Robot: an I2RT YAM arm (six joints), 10 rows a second.
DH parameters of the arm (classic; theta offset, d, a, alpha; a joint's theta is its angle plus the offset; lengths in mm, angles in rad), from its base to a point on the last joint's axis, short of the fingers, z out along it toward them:
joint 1: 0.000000 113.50 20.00 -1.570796
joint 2: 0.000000 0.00 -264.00 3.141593
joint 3: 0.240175 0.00 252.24 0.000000
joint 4: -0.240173 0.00 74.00 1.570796
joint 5: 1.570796 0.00 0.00 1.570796
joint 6: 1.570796 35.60 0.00 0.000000
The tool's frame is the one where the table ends.
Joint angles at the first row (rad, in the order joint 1, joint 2, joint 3, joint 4, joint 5, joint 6):
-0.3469 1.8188 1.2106 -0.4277 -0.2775 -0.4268
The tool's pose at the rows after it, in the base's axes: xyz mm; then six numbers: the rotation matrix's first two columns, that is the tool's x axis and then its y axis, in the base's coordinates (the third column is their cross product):
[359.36 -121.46 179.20 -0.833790 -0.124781 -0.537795 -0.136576 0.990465 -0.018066]
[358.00 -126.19 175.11 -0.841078 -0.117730 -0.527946 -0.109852 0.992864 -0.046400]
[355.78 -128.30 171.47 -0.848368 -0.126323 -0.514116 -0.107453 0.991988 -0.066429]
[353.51 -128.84 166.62 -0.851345 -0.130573 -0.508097 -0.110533 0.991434 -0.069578]
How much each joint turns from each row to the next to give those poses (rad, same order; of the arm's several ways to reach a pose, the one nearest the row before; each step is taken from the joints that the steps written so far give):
-0.0013 0.0255 0.0104 0.0004 0.0378 0.0004
-0.0098 0.0053 -0.0103 0.0188 0.0349 0.0000
-0.0053 0.0021 -0.0106 0.0051 0.0206 -0.0146
-0.0033 0.0023 -0.0166 0.0127 0.0022 -0.0082

